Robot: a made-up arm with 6 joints. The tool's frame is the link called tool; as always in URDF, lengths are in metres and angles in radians.
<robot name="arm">
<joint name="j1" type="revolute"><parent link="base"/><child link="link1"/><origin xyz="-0.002 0.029 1.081" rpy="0 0 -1.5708"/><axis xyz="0 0 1"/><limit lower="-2.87" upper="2.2" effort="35" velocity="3"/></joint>
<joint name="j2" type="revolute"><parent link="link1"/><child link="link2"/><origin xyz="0 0.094 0.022" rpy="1.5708 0 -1.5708"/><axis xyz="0 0 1"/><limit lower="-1.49" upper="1.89" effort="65" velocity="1.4"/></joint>
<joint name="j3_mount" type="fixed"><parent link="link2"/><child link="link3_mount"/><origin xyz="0.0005 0.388 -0.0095" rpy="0 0 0"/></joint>
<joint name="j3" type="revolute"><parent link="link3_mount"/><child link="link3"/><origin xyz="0.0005 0.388 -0.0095" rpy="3.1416 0 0"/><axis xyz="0 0 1"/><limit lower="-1.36" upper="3.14" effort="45" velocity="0.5"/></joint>
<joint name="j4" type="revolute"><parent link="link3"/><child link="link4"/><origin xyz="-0.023 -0.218 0.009" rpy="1.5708 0 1.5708"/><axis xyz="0 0 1"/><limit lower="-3.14" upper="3.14" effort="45" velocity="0.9"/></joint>
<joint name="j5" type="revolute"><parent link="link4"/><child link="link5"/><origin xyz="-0.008 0.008 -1.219" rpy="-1.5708 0 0"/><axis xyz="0 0 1"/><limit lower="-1.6" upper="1.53" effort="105" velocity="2.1"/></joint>
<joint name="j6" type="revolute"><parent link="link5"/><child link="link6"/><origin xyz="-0.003 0.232 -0.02" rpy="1.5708 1.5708 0"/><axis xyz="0 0 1"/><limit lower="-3.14" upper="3.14" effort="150" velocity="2.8"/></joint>
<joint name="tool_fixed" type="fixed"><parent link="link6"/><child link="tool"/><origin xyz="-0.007 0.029 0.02" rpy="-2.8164 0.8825 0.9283"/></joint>
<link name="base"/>
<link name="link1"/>
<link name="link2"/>
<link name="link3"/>
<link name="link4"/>
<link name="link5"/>
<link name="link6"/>
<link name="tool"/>
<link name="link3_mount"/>
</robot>
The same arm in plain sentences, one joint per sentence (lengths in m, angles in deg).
The arm has six revolute joints in a row. What follows holds with every joint at zero, and every direction is one of the base frame's. The first joint sits 0.0020 m along -x and 0.0290 m along +y and 1.0810 m along +z from the base frame's origin and turns about +z, from -164.44 to 126.05 deg. The second joint sits 0.0940 m along +x and 0.0220 m along +z from the first joint and turns about +y, from -85.37 to 108.29 deg. The third joint sits 0.0010 m along -x and 0.0190 m along -y and 0.7760 m along +z from the second joint and turns about -y, from -77.92 to 179.91 deg. The fourth joint sits 0.0230 m along +x and 0.0090 m along -y and 0.2180 m along +z from the third joint and turns about -x, from -179.91 to 179.91 deg. The fifth joint sits 1.2190 m along +x and 0.0080 m along -y and 0.0080 m along +z from the fourth joint and turns about -y, from -91.67 to 87.66 deg. The sixth joint sits 0.2320 m along +x and 0.0200 m along +y and 0.0030 m along +z from the fifth joint and turns about -x, from -179.91 to 179.91 deg. The tool frame, which is the frame that the pose is given for, sits 0.0200 m along -x and 0.0070 m along -y and 0.0290 m along -z from the sixth joint; its axes are the base frame's turned by roll 62.73, pitch 30.57 and yaw 26.23 deg (as in URDF: about the fixed x, then y, then z).
